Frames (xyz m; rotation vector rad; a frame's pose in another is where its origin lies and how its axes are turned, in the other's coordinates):
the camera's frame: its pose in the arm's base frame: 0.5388 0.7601 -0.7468 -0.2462 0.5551 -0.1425
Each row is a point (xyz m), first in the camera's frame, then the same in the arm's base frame.
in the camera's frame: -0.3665 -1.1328 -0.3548
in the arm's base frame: -0.0361 -0.3234 -0.5495
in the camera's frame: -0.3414 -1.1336 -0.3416
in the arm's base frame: -0.0080 -0.3266 -0.5510
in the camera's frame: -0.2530 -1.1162 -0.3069
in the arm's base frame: 0.0862 -0.3209 -0.5716
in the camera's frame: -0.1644 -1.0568 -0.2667
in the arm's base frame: 0.1863 -0.2738 -0.5991
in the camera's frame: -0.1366 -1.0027 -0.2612
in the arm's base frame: 0.2162 -0.2263 -0.6231
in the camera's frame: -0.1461 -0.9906 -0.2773
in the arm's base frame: 0.2004 -0.2159 -0.6348
